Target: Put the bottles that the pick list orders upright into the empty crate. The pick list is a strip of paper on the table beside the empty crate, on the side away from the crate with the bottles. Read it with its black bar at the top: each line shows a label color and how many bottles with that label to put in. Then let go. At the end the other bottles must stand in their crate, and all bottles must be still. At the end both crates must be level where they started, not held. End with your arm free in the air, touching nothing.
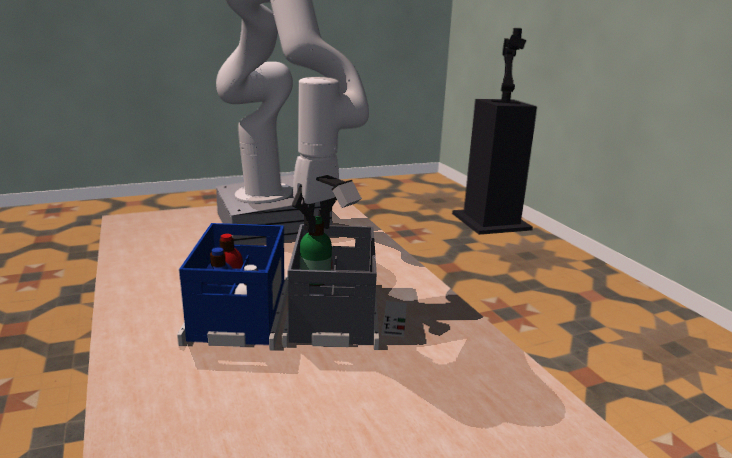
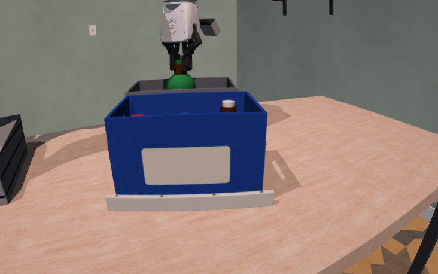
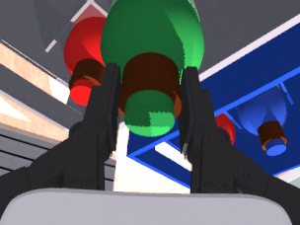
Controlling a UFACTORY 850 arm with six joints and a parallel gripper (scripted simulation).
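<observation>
My gripper is now 7 cm above the green bottle. Round my hand: grey crate: 15 cm below, 4 cm to the left, 1 cm ahead; then white-cap bottle: 16 cm to the right, 15 cm below, 6 cm ahead; then red-label bottle: 15 cm below, 9 cm behind, 2 cm to the left.
</observation>
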